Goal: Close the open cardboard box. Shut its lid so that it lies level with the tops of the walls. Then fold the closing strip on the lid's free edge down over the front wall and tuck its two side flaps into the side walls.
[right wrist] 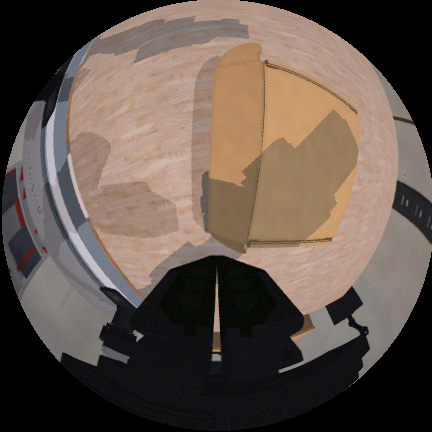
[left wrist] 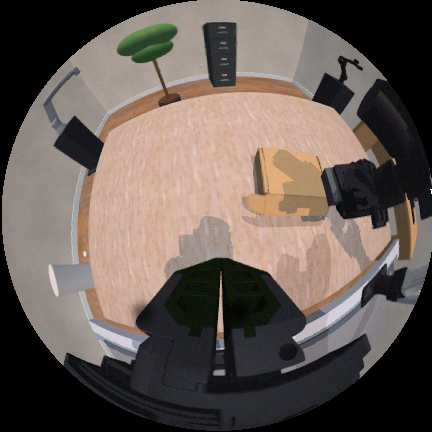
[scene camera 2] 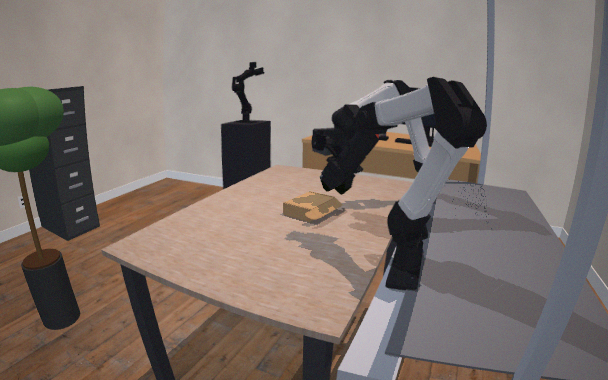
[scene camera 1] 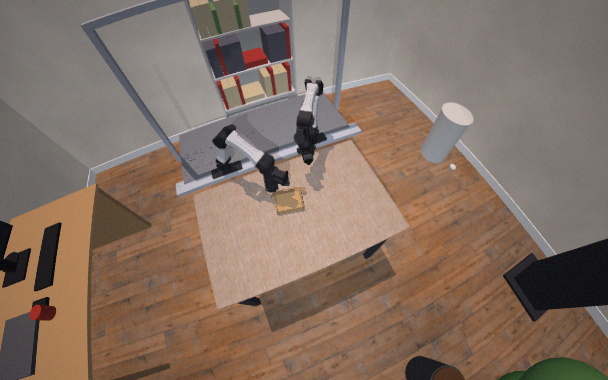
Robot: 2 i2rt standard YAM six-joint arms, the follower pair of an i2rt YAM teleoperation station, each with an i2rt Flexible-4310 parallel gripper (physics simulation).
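Frame: origin at the left arm's base, x ahead, y left, z up, level; metres.
Seen in the pictures: left gripper, fingertip midpoint: [left wrist: 220, 262] [scene camera 2: 325, 190] [scene camera 1: 309, 164]; right gripper, fingertip midpoint: [right wrist: 216, 260] [left wrist: 337, 207] [scene camera 2: 341, 194] [scene camera 1: 273, 190]; left arm's base, link origin: [scene camera 2: 405, 267] [scene camera 1: 311, 141]; right arm's base, link origin: [right wrist: 129, 307] [left wrist: 374, 283] [scene camera 1: 226, 170].
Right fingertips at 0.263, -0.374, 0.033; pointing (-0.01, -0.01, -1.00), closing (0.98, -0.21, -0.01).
Note:
Pixels of each thing's top centre, then the offset from my right fingertips to it, as dx, dy, dz. "pt": a spot on its surface instead. Level surfaces: height alone.
- cardboard box, top centre: [right wrist: 306, 161] [left wrist: 298, 177] [scene camera 2: 314, 200] [scene camera 1: 288, 198] +0.077, +0.060, -0.013
- closing strip, surface spot: [right wrist: 236, 125] [left wrist: 292, 204] pt +0.031, +0.090, -0.024
- rounded side flap, surface spot: [right wrist: 243, 52] [left wrist: 256, 201] pt +0.052, +0.157, -0.024
- end, surface spot: [right wrist: 227, 241] pt +0.009, -0.006, -0.029
- wooden table, surface height: dz -0.055
The cardboard box [scene camera 1: 290, 201] [scene camera 2: 300, 210] stands on the table. Its lid [left wrist: 295, 172] [right wrist: 312, 142] lies over the walls and looks shut. The closing strip [left wrist: 300, 205] [right wrist: 236, 125] slopes outward from the lid's edge, above the table. One rounded side flap [left wrist: 256, 204] [right wrist: 243, 52] sticks out; the flap at the strip's other end [right wrist: 227, 241] shows foreshortened and looks bent. My right gripper [scene camera 1: 271, 188] [right wrist: 216, 260] is shut and empty, close to that second flap; contact cannot be told. My left gripper [scene camera 1: 308, 161] [left wrist: 220, 262] is shut and empty, above the table, apart from the box.
The wooden table [scene camera 1: 320, 240] [scene camera 2: 215, 240] bears the box near the rail [scene camera 1: 345, 132] that runs along the arms' mounting side. In scene camera 2, the two arms overlap above the box. A bookshelf [scene camera 1: 295, 50] stands behind the arms.

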